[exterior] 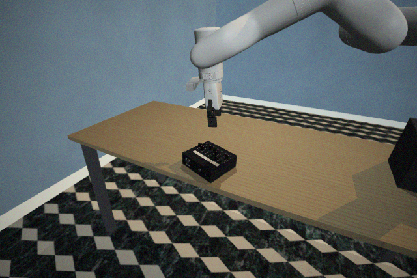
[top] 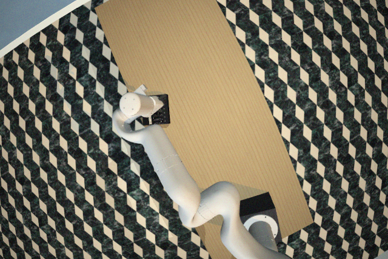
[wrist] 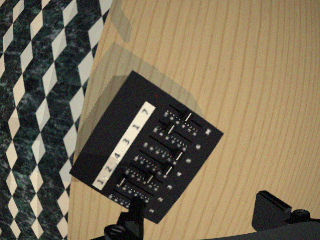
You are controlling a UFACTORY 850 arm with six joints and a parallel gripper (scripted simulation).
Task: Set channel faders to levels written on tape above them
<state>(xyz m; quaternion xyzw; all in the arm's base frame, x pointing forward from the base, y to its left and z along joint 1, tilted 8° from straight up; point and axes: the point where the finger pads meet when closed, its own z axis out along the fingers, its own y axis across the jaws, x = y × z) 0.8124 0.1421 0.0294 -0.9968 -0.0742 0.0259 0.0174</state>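
Right now the master fader is 130 mm below my hand, 60 mm ahead of it and 10 mm to the right of it.
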